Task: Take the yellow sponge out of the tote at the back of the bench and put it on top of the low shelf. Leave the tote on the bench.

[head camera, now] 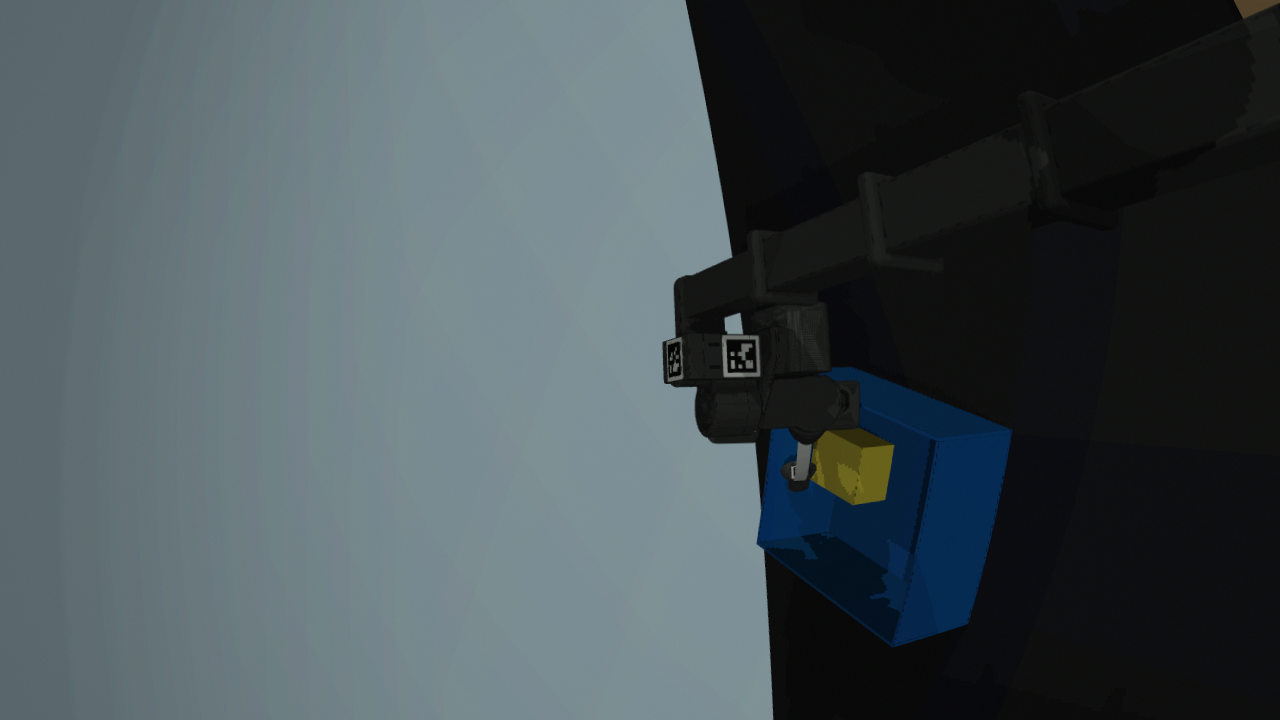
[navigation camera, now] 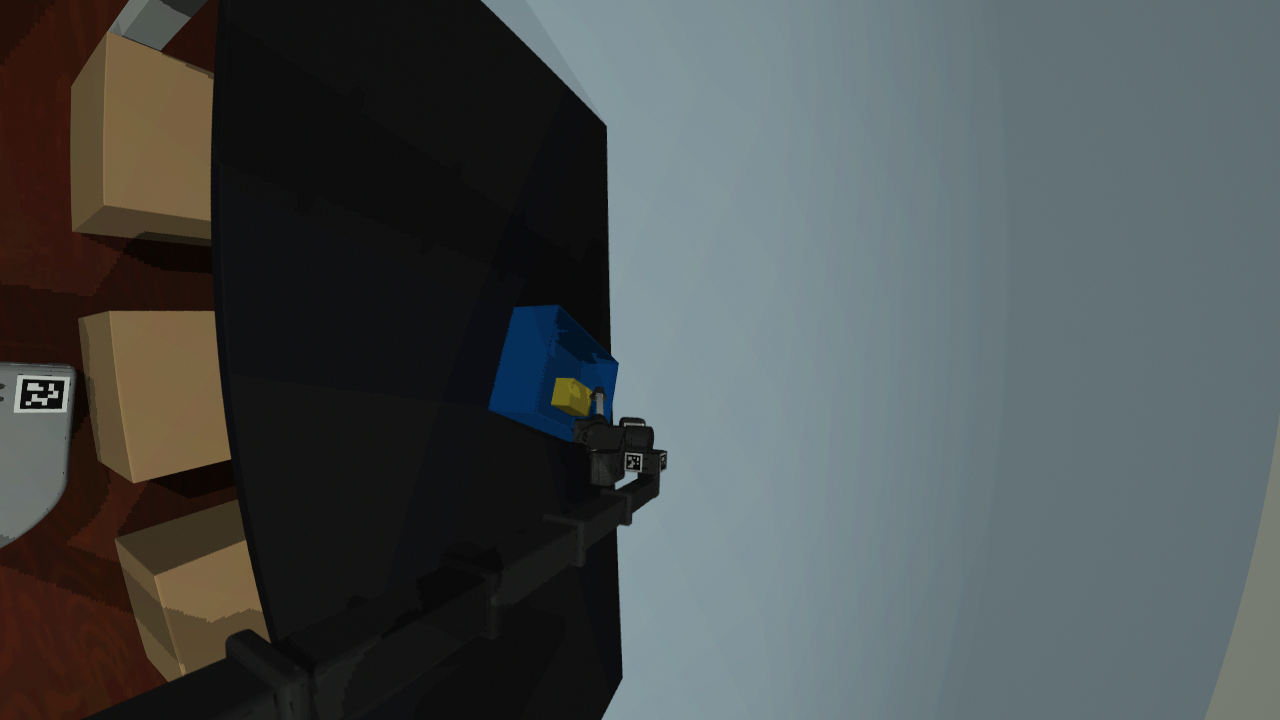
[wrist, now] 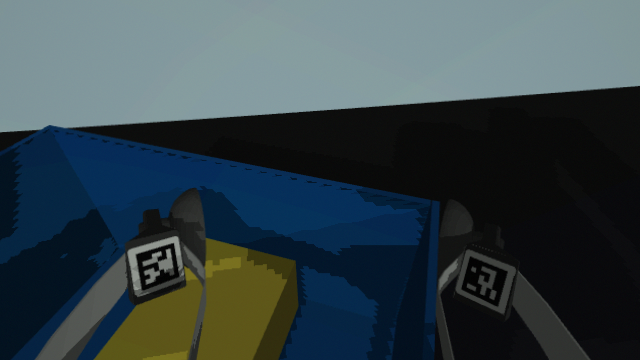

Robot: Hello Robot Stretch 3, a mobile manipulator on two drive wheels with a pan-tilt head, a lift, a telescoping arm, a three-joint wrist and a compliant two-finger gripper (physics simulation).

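Frame: origin at the robot's base, x ahead, y left, z up, level; centimetres.
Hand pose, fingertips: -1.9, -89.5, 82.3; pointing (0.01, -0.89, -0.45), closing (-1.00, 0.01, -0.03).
Note:
Things, the pixels of their top centre, and the offset from my fingertips, as dx, dy, dz. Level surfaces: height alone.
- yellow sponge, middle of its top: (head camera: pixel 834 464) (navigation camera: pixel 581 398) +5.7, +5.6, -1.2
- open blue tote, middle of its top: (head camera: pixel 835 501) (navigation camera: pixel 584 383) +8.9, +14.2, +4.0
- black bench, its level: dz -6.1
The yellow sponge (head camera: pixel 854 470) (navigation camera: pixel 567 396) (wrist: pixel 245 310) is a block inside the open blue tote (head camera: pixel 962 528) (navigation camera: pixel 526 358) (wrist: pixel 150 170), near the tote's arm-side end. The tote stands at the far edge of the black bench (head camera: pixel 1154 537) (navigation camera: pixel 375 268) (wrist: pixel 550 150). My gripper (head camera: pixel 810 422) (navigation camera: pixel 597 424) (wrist: pixel 321 221) is open, at the tote. In the wrist view its left finger overlaps the sponge and its right finger shows beyond the tote's right wall. In the head view one finger shows beside the sponge; the wrist hides the other. The low shelf cannot be made out.
The telescoping arm (head camera: pixel 957 197) (navigation camera: pixel 537 559) reaches across the bench. Several tan boxes (navigation camera: pixel 161 143) (navigation camera: pixel 179 385) (navigation camera: pixel 210 577) show beyond the bench's near edge in the navigation view. Part of the robot's base (navigation camera: pixel 31 474) shows at the left.

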